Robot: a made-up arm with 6 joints.
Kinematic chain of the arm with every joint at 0, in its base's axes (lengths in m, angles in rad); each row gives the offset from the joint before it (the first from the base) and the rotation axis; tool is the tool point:
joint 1: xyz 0 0 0.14 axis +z
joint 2: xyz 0 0 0 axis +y
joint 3: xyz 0 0 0.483 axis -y
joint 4: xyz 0 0 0 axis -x
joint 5: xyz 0.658 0 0 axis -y
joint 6: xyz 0 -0.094 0 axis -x
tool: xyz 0 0 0
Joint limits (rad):
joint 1: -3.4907..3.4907
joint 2: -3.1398..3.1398
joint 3: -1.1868..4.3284
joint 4: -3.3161..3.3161
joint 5: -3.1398..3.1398
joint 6: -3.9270..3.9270
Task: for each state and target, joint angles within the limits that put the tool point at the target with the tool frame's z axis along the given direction. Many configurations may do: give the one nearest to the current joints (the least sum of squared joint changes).
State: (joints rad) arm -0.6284 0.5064 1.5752 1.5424 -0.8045 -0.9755
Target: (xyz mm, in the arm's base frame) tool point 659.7 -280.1 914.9 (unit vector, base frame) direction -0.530 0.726 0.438
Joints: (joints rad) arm -0.4591 1.2215 2.2592 2.0247 -0.8457 -1.6079
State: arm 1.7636 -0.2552 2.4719 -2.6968 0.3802 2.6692
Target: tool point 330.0 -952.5 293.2 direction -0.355 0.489 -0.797
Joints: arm 1.9846 -0.8580 2.6053 -2.6069 -0.3380 2.7627
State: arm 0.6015 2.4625 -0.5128 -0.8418 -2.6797 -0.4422
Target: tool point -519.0 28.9 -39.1 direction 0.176 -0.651 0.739
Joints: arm -0.2279 2.9850 -0.5806 -0.3237 -3.1177 -0.9598
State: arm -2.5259 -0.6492 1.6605 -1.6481 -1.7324 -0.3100
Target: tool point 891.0 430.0 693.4 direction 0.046 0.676 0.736
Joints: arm -2.7020 -1.2448 1.3945 -1.4649 -0.8746 -0.5778
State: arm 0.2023 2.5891 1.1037 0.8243 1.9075 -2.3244
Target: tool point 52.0 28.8 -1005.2 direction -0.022 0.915 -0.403
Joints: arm 0.6632 3.0436 1.3489 1.4715 2.7431 -2.5996
